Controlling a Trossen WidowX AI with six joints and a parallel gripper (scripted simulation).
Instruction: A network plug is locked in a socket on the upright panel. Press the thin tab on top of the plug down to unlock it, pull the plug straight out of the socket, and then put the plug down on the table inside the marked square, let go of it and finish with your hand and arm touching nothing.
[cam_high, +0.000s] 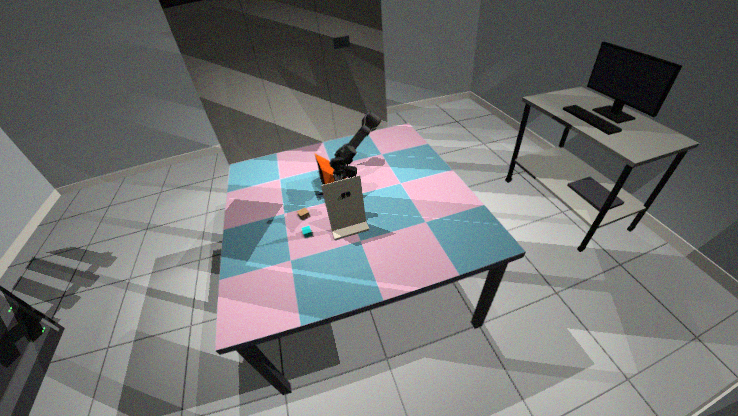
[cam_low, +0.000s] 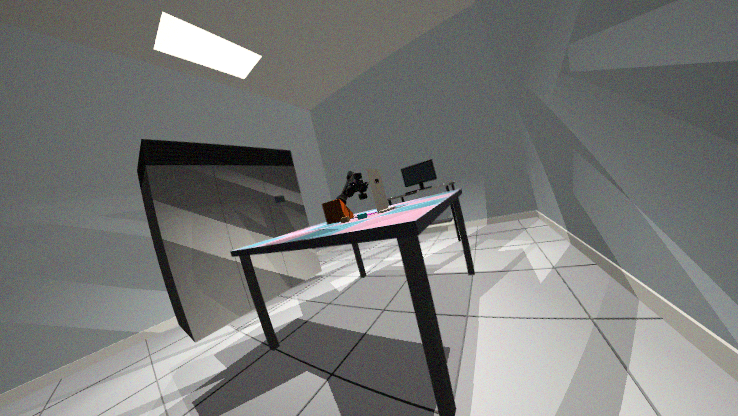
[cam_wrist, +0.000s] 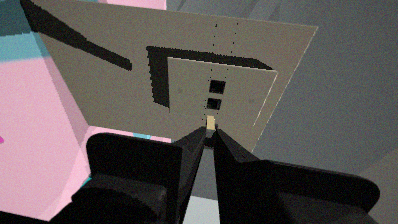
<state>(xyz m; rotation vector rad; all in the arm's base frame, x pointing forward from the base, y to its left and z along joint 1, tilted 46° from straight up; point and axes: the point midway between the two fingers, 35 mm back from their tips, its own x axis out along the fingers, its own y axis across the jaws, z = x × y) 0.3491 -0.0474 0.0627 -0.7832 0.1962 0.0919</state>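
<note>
The magenta marked square is 21 cm below my gripper tip, 8 cm behind it and 1 cm to the left of it. Also, from my gripper tip: upright panel: 8 cm below, 7 cm ahead, 2 cm to the left; network plug: right at my gripper tip; teal block: 19 cm to the right, 19 cm below, 4 cm ahead.
</note>
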